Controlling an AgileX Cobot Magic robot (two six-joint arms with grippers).
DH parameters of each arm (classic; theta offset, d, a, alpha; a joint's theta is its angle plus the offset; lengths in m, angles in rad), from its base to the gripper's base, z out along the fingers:
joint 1: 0 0.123 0 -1.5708
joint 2: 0.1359 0 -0.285 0
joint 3: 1.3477 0 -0.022 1.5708
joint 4: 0 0.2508 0 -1.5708
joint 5: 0 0 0.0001 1.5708
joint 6: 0 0.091 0 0
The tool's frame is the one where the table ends.
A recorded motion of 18 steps. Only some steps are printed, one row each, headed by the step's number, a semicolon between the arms.
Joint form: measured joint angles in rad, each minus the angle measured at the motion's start. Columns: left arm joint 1, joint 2, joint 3, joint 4, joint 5, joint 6; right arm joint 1, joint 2, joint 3, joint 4, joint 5, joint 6.
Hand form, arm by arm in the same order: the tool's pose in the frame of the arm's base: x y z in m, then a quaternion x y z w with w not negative. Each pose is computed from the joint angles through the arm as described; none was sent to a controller.
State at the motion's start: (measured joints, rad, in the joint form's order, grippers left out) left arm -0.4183 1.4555 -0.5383 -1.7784 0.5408 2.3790; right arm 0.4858 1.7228 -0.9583 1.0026 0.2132 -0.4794
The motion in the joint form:
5: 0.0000 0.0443 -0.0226 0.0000 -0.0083 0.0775; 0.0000 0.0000 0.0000 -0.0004 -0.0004 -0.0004
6: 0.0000 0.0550 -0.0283 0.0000 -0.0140 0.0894; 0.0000 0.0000 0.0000 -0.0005 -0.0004 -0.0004
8: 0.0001 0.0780 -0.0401 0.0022 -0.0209 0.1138; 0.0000 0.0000 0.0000 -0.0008 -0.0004 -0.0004
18: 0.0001 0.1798 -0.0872 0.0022 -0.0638 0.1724; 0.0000 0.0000 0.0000 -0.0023 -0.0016 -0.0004
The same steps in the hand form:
5: 0.2183 -0.1466 0.1805 0.53801 0.70724 -0.18843 0.41815; 0.3045 0.1792 0.1924 -0.02179 0.92202 0.25326 0.29202
6: 0.2203 -0.1470 0.1788 0.54188 0.70643 -0.18400 0.41649; 0.3045 0.1792 0.1924 -0.02184 0.92202 0.25323 0.29202
8: 0.2242 -0.1482 0.1752 0.55099 0.70338 -0.17686 0.41279; 0.3045 0.1792 0.1924 -0.02197 0.92203 0.25316 0.29205
18: 0.2404 -0.1517 0.1564 0.56988 0.70785 -0.15271 0.38840; 0.3046 0.1791 0.1924 -0.02241 0.92198 0.25257 0.29267

